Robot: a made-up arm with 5 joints. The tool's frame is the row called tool. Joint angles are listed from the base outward. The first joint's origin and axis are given. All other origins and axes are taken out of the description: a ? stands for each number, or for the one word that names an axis. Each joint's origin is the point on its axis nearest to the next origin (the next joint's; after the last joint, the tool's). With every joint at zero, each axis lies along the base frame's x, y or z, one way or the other. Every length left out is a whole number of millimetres.
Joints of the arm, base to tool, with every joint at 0 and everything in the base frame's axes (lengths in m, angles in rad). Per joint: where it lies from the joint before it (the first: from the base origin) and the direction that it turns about. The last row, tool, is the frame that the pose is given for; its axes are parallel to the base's.
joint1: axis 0 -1 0 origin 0 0.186 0.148
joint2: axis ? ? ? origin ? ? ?
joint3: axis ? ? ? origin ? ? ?
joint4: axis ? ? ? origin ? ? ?
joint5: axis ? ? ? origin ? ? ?
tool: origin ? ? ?
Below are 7 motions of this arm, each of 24 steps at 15 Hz.
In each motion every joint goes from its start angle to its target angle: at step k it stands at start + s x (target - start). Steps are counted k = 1, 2, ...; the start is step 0. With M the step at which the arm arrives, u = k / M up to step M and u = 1 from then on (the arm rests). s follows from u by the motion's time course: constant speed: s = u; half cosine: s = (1 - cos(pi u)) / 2; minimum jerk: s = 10 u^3 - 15 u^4 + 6 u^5.
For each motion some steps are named. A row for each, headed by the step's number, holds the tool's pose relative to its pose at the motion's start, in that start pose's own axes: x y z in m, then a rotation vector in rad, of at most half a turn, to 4 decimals.
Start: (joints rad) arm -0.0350 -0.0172 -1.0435 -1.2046 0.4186
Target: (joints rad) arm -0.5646 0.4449 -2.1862 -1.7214 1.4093
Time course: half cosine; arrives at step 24
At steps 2, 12, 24:
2: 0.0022 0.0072 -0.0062 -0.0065 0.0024 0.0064
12: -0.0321 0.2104 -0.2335 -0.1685 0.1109 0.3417
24: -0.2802 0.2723 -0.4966 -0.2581 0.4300 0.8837

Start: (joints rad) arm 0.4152 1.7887 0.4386 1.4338 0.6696
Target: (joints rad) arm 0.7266 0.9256 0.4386 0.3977 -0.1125
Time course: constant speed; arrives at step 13
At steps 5, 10, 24:
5: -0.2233 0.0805 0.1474 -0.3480 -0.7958 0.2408
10: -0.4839 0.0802 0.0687 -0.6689 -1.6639 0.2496
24: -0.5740 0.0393 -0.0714 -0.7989 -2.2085 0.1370

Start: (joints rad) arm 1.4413 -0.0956 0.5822 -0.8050 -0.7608
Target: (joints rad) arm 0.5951 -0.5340 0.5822 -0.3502 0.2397
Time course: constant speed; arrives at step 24
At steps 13, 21, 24:
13: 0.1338 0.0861 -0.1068 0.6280 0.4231 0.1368
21: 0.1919 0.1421 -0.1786 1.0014 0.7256 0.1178
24: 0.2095 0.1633 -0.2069 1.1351 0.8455 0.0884

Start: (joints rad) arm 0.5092 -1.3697 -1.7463 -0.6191 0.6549
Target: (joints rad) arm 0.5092 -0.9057 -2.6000 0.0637 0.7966
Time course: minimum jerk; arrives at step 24
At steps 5, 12, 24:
5: 0.0182 -0.0118 -0.0169 -0.0461 0.0122 -0.0463
12: 0.1122 -0.1274 -0.0583 -0.3100 0.0053 -0.3795
24: 0.1408 -0.2516 0.0541 -0.4760 -0.1920 -0.7590

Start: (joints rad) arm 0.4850 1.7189 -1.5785 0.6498 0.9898
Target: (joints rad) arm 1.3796 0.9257 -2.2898 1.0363 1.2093
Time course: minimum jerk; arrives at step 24
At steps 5, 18, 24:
5: 0.0127 -0.0195 0.0262 0.1282 0.0412 -0.0070
18: 0.2255 -0.2350 -0.2322 1.5651 1.0308 -0.3467
24: 0.2175 -0.2061 -0.3176 1.6901 1.2164 -0.4182

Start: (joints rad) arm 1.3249 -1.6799 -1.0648 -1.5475 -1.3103
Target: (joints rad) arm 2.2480 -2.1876 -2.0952 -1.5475 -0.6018
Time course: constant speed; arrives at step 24
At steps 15, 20, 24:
15: -0.3349 -0.1927 -0.2754 -0.1675 0.7169 -0.5600
20: -0.4872 -0.2075 -0.3420 -0.2092 0.9800 -0.7165
24: -0.6208 -0.1985 -0.3805 -0.2337 1.1983 -0.8298

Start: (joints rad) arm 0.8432 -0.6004 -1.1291 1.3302 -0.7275
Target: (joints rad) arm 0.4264 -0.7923 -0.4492 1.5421 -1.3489
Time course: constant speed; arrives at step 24
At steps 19, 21, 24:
19: -0.0146 0.1699 -0.0407 -1.0416 0.2072 0.2104
21: -0.0168 0.1859 -0.0495 -1.1492 0.2284 0.2420
24: -0.0206 0.2090 -0.0640 -1.3097 0.2595 0.2935

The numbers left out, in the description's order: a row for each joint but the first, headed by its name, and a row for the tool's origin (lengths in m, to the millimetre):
joint2: axis 0 1 0, xyz -0.116 0 -0.074
joint3: axis 0 0 1, xyz -0.195 0 0.137
joint4: axis 0 1 0, xyz 0.089 0.121 0
joint5: axis 1 0 0, xyz 0.414 0 0.296
tool: xyz 0 0.039 -0.075

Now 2 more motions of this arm.
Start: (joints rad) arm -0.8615 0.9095 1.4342 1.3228 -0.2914
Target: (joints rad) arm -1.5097 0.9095 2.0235 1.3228 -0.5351
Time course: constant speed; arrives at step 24
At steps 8, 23, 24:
8: -0.0933 0.1342 0.0186 -0.2174 -0.0762 0.2466
23: -0.3676 0.2898 0.0322 -0.5993 -0.3804 0.6470
24: -0.3889 0.2945 0.0317 -0.6227 -0.4078 0.6695

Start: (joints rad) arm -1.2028 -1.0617 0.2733 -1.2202 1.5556
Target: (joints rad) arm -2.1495 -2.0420 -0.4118 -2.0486 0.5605
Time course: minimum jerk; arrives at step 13
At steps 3, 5, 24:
3: -0.0106 0.0102 -0.0078 -0.1389 -0.0214 0.0715
5: -0.0405 0.0201 -0.0334 -0.4834 -0.0839 0.2419
24: -0.1698 -0.1021 -0.1371 -1.6350 -0.4091 0.8224

